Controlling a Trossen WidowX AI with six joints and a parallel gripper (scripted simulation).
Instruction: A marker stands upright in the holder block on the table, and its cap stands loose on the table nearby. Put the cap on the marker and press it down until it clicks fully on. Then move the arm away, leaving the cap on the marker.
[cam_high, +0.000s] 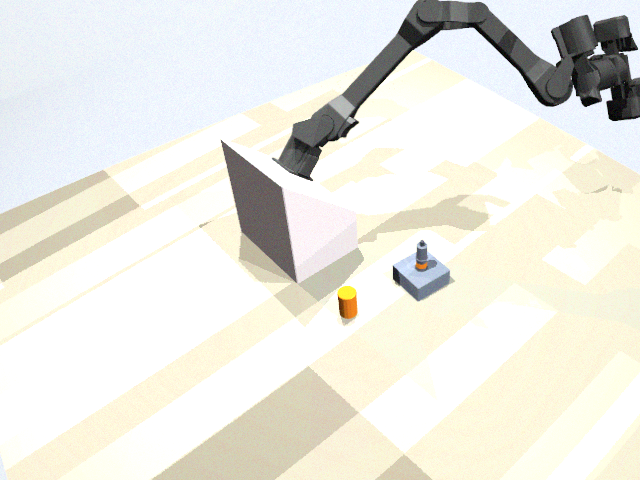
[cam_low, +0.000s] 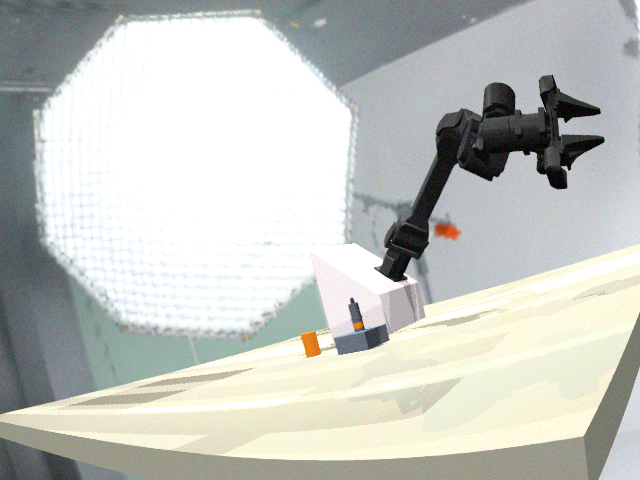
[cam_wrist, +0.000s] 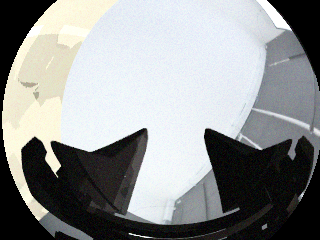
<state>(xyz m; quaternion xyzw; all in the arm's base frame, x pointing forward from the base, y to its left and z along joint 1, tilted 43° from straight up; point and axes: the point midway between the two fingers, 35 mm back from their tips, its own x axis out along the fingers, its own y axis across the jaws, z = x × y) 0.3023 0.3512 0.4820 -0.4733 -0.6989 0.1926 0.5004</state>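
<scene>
Right now my gripper tip is 69 cm to the left of the cap, 21 cm above it and 4 cm past it. The rest, counted from my gripper tip: holder block 55 cm to the right, 22 cm below, 2 cm behind.
</scene>
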